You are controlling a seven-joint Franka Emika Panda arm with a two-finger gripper.
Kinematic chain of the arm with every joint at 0, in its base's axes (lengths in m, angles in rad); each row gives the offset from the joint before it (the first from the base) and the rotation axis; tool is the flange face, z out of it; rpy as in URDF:
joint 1: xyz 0 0 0.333 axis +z
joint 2: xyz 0 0 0 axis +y
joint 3: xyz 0 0 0.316 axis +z
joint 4: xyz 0.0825 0 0 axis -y
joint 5: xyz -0.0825 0 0.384 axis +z
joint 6: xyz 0 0 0 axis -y
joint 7: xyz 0.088 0 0 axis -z
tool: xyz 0 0 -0.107 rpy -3.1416 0 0
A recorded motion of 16 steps. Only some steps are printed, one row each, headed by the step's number.
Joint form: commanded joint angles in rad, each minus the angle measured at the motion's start. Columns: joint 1, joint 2, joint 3, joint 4, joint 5, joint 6, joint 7.
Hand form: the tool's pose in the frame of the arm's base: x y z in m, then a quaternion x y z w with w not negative. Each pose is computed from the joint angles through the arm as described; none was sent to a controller.
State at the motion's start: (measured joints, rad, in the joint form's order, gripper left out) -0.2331 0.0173 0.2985 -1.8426 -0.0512 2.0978 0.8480
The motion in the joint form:
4: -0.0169 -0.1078 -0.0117 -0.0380 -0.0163 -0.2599 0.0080
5: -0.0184 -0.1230 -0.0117 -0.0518 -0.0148 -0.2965 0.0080
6: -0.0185 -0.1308 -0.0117 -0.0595 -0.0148 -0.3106 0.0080
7: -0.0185 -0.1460 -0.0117 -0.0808 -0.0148 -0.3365 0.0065
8: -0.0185 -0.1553 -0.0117 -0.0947 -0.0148 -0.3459 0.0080
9: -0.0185 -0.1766 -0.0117 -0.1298 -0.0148 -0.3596 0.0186
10: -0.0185 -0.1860 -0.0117 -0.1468 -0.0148 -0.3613 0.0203
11: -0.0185 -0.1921 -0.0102 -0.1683 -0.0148 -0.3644 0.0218
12: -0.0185 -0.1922 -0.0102 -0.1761 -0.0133 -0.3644 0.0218
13: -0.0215 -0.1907 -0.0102 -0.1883 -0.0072 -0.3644 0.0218
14: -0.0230 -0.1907 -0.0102 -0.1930 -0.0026 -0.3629 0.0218
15: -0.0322 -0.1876 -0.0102 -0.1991 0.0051 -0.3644 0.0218
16: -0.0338 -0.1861 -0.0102 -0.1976 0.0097 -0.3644 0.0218
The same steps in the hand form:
4: 0.5399 0.0194 0.5477 0.91923 -0.39046 0.03942 0.03160
5: 0.5314 0.0188 0.5456 0.91861 -0.39232 0.02390 0.04075
6: 0.5275 0.0188 0.5446 0.91837 -0.39276 0.01793 0.04486
7: 0.5192 0.0188 0.5398 0.91806 -0.39275 0.00411 0.05386
8: 0.5146 0.0188 0.5371 0.91739 -0.39372 -0.00178 0.05814
9: 0.5046 0.0189 0.5298 0.91439 -0.39906 -0.01297 0.06696
10: 0.5005 0.0189 0.5262 0.91368 -0.39997 -0.01673 0.07023
11: 0.4961 0.0193 0.5188 0.91311 -0.39996 -0.02469 0.07518
12: 0.4949 0.0192 0.5151 0.91289 -0.40002 -0.02847 0.07618
13: 0.4935 0.0179 0.5087 0.91183 -0.40183 -0.03611 0.07617
14: 0.4929 0.0175 0.5066 0.91134 -0.40296 -0.03858 0.07480
15: 0.4924 0.0133 0.5021 0.90899 -0.40783 -0.04547 0.07309
16: 0.4929 0.0129 0.5021 0.90857 -0.40904 -0.04654 0.07083

